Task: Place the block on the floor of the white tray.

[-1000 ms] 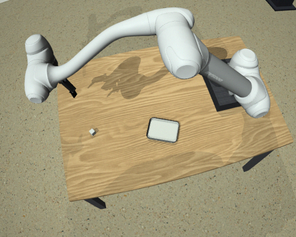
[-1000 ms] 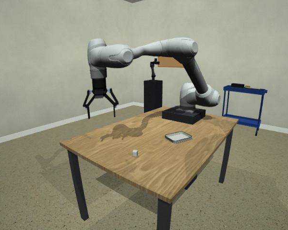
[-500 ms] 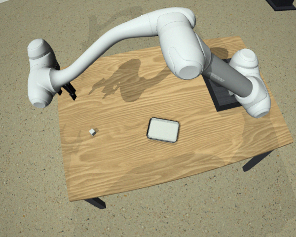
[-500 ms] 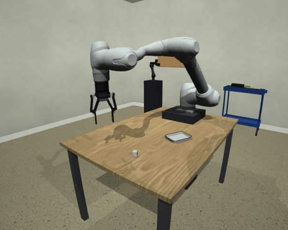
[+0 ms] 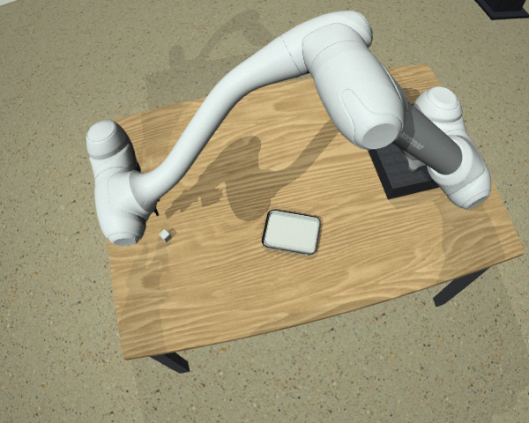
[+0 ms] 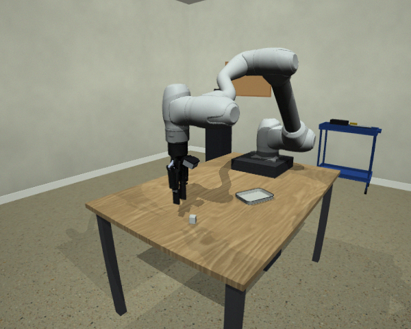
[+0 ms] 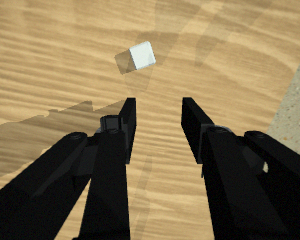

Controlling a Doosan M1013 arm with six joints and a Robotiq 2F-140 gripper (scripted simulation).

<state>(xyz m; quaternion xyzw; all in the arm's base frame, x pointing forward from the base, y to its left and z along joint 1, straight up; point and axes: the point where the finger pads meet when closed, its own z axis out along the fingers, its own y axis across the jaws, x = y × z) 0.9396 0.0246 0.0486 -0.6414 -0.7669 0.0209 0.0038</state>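
My gripper is now 11 cm above the block, 4 cm to the right of it and 3 cm past it. From my hand the other things lie so: white tray (41 cm behind, 14 cm to the left, 11 cm below).
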